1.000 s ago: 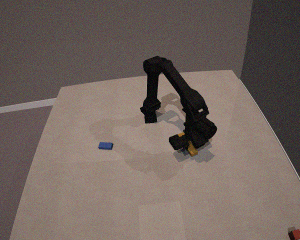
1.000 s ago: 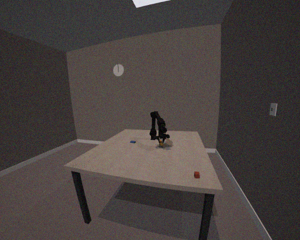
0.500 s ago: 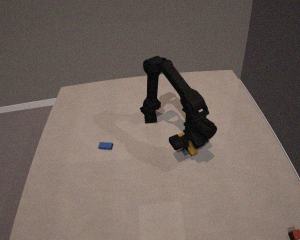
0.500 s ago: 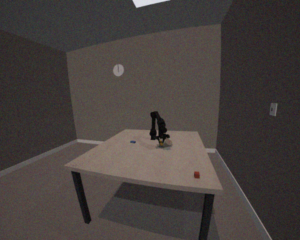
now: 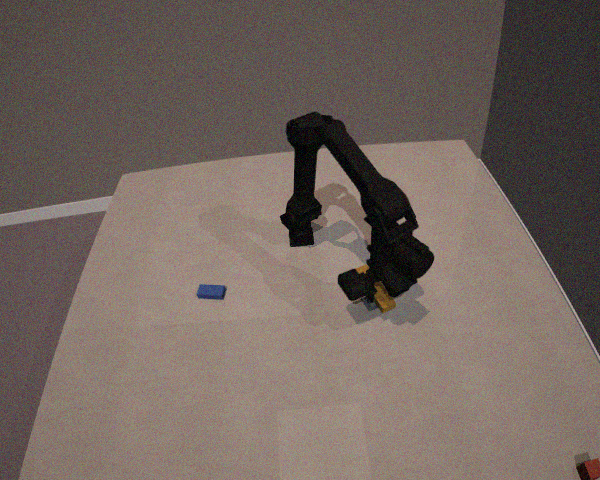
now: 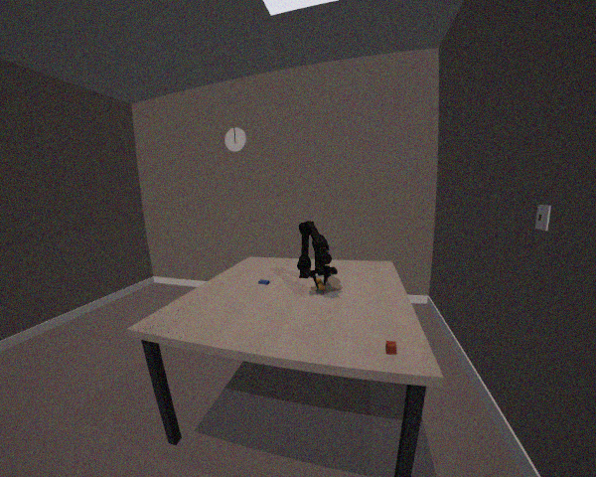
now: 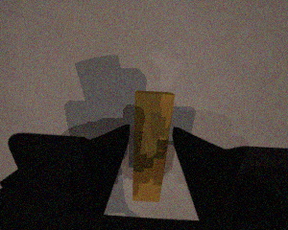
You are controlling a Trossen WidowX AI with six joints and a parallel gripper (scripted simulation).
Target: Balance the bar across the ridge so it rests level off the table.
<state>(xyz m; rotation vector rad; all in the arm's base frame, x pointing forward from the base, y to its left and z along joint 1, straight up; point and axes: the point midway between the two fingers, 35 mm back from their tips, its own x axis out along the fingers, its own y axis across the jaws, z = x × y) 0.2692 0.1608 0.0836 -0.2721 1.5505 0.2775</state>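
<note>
My gripper tip is 30 mm past the yellow bar and 10 mm to the left of it. Round my gripper tip: blue oblong block (400 mm to the right, 100 mm behind, 40 mm below); then small red cube (470 mm ahead, 340 mm to the left, 30 mm below).
</note>
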